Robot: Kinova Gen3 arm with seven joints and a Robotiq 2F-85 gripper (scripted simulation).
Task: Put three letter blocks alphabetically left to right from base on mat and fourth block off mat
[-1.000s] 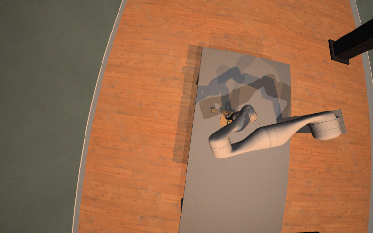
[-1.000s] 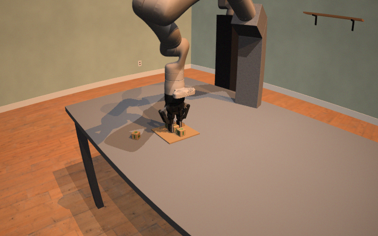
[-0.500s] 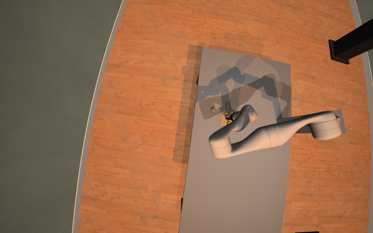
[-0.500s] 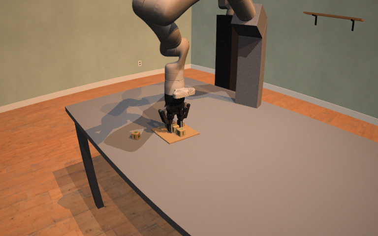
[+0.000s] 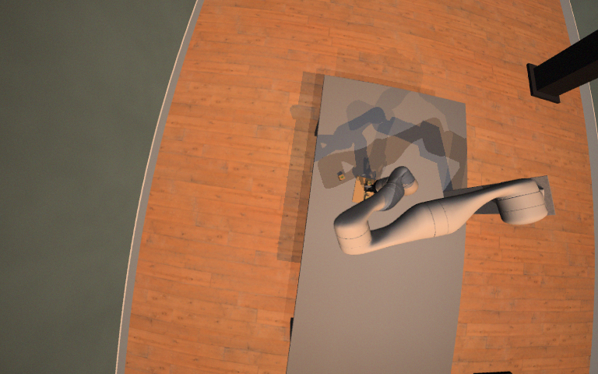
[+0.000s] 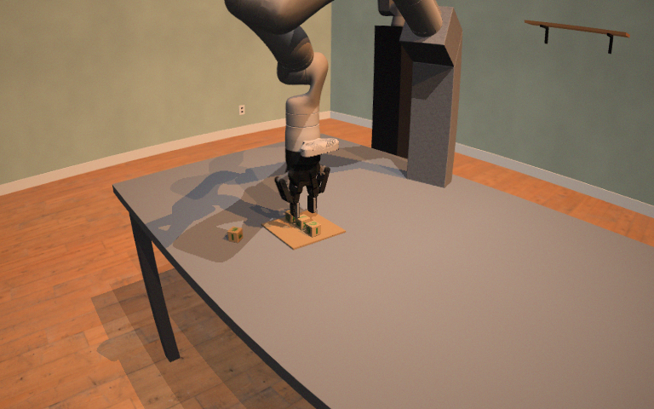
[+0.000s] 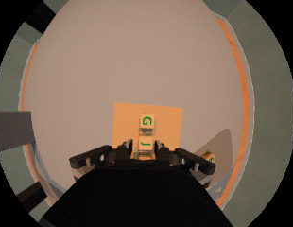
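My gripper is now 5 cm above the mat.
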